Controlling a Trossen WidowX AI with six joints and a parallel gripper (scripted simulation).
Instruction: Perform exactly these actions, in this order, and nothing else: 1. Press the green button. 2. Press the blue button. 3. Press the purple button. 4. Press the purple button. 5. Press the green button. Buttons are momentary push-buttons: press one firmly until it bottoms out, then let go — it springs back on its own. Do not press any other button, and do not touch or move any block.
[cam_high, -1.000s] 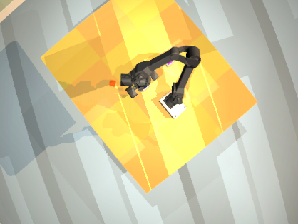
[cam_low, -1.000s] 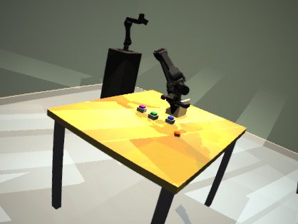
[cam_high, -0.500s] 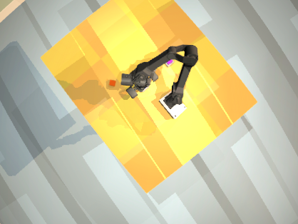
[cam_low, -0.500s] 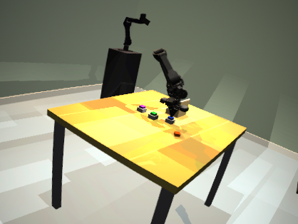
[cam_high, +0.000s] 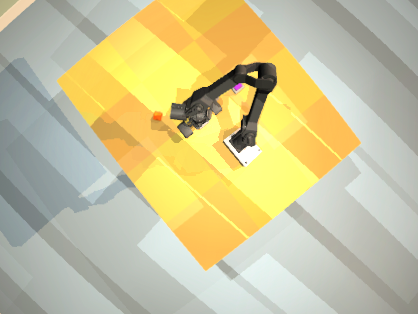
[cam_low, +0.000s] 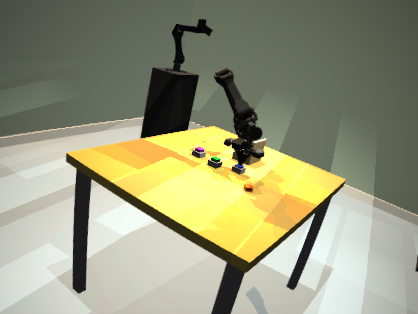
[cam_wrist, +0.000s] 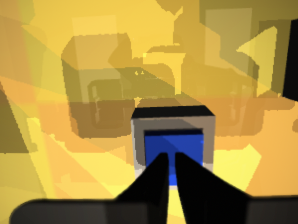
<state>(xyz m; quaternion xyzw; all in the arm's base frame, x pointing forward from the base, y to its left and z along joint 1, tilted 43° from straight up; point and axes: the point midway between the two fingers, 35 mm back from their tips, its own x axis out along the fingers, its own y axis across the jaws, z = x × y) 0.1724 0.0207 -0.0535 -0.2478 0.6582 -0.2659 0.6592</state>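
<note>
The blue button is 10 mm below my gripper tip. The rest, counted from my gripper tip: small orange block (140 mm ahead, 130 mm to the left, 20 mm below); then green button (50 mm ahead, 100 mm to the right); then purple button (20 mm ahead, 220 mm to the right).
</note>
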